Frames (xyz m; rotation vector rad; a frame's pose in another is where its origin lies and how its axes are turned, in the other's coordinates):
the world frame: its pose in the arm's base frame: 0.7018 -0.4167 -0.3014 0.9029 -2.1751 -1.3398
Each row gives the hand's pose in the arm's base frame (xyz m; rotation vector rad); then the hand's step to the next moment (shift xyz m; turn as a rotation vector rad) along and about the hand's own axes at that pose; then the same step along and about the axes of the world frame.
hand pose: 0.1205 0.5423 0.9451 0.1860 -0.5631 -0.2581
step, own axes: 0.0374 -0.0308 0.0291 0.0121 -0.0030 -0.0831
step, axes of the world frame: 0.0257 0.0152 -0.0480 -0.0411 -0.0730 -0.0062
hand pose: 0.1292 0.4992 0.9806 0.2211 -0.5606 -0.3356
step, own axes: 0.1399 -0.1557 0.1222 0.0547 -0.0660 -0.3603
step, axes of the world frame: 0.1494 0.0411 -0.1863 -0.1350 -0.3421 -0.0437
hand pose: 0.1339 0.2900 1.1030 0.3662 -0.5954 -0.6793
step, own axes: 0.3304 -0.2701 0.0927 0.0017 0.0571 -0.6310
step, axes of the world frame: 0.2970 -0.0851 -0.3087 -0.3873 -0.5014 0.0032
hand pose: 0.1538 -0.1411 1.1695 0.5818 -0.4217 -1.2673
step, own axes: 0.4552 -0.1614 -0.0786 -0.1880 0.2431 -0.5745
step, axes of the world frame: 0.2962 -0.3123 -0.2327 -0.5749 -0.3058 0.0210
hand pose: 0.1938 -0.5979 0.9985 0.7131 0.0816 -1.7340
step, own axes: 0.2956 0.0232 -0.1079 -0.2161 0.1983 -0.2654
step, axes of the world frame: 0.1278 -0.2834 -0.0542 -0.3891 -0.0601 -0.0377
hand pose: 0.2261 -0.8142 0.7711 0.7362 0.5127 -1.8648
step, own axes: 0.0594 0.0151 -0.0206 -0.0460 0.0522 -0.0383
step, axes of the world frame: 0.0203 -0.0613 0.0039 -0.0745 -0.0075 -0.0263
